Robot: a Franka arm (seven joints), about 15 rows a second.
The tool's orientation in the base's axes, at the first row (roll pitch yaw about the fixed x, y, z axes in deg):
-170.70 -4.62 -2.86
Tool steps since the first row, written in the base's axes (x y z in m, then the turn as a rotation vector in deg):
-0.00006 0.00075 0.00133 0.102 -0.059 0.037
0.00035 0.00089 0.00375 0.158 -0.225 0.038
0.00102 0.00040 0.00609 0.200 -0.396 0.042
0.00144 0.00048 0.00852 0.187 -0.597 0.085
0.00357 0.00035 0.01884 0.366 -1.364 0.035
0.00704 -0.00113 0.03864 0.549 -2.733 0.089
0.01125 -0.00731 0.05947 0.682 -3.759 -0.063
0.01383 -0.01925 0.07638 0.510 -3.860 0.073
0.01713 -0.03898 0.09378 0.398 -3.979 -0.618
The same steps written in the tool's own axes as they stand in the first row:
0.00001 -0.00095 -0.00120 0.107 0.049 -0.037
0.00061 -0.00149 -0.00352 0.172 0.210 -0.059
0.00149 -0.00141 -0.00584 0.222 0.377 -0.086
0.00210 -0.00190 -0.00818 0.223 0.568 -0.161
0.00505 -0.00351 -0.01816 0.435 1.326 -0.217
0.01018 -0.00536 -0.03757 0.690 2.661 -0.470
0.01635 -0.00278 -0.05866 0.861 3.693 -0.470
0.02088 0.00618 -0.07695 0.706 3.777 -0.635
0.02655 0.02272 -0.09689 0.544 4.010 0.016

